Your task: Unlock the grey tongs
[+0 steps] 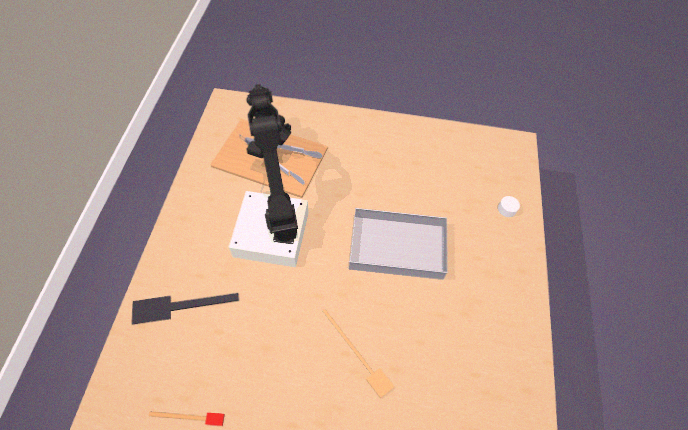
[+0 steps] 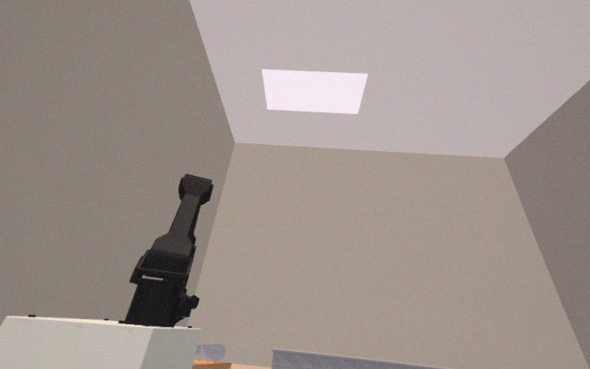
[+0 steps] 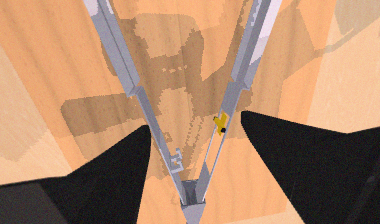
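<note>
My gripper tip is 10 mm past the yellow lock piece and 10 mm to the left of it. From my gripper tip the other things lie so: roasting tin (490 mm ahead, 300 mm to the right, 10 mm below); black spatula (160 mm behind, 600 mm to the right, 40 mm below); wooden board (40 mm below).
</note>
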